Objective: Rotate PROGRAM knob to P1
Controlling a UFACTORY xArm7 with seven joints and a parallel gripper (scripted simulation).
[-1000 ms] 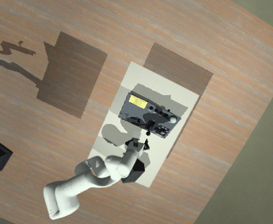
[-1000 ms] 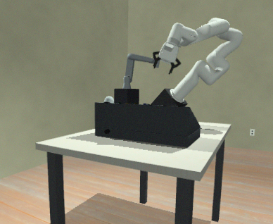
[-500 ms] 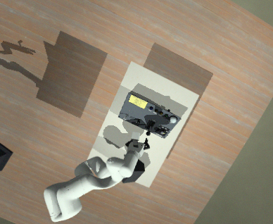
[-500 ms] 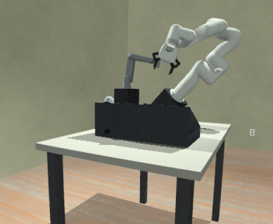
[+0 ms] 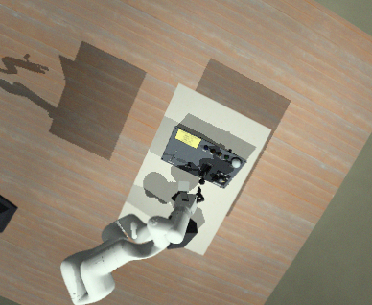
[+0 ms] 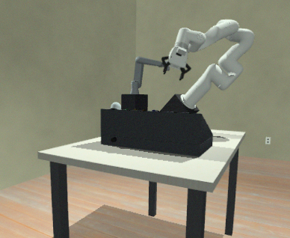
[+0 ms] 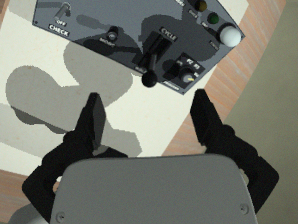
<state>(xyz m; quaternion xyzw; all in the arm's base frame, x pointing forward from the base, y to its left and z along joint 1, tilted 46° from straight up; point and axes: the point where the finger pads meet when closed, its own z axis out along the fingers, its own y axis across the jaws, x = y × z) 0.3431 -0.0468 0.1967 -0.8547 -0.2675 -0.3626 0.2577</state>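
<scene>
Right now the small knob is 6 cm ahead of my hand, 5 cm to the left of it and 24 cm below it. The rest, counted from my hand: dark grey console 10 cm ahead, 1 cm to the right, 27 cm below; cycle lever 6 cm ahead, 7 cm to the right, 23 cm below.
</scene>
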